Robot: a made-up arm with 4 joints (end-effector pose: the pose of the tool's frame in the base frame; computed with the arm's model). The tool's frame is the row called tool.
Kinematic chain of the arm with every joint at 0, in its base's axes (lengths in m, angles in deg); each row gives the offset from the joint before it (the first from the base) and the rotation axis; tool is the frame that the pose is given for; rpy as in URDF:
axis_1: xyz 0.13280 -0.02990 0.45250 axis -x
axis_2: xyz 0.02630 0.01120 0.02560 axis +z
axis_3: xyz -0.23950 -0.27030 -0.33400 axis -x
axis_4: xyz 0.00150 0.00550 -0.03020 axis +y
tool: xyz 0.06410 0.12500 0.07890 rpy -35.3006 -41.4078 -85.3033
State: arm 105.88 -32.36 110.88 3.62
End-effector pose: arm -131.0 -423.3 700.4 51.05 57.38 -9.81
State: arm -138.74 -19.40 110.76 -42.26
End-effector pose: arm -153.7 378.6 700.4 -14.87 -0.56 -97.49
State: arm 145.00 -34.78 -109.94 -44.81
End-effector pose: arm -262.3 -18.7 716.6 -5.59 -86.53 -81.01
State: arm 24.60 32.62 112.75 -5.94
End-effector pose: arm 151.1 -503.3 174.3 88.79 150.75 23.07
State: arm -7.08 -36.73 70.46 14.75
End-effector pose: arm -84.6 -32.3 27.5 -144.28 -8.75 -96.00
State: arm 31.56 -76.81 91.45 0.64
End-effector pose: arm -100.1 -151.0 10.4 114.88 9.99 56.42
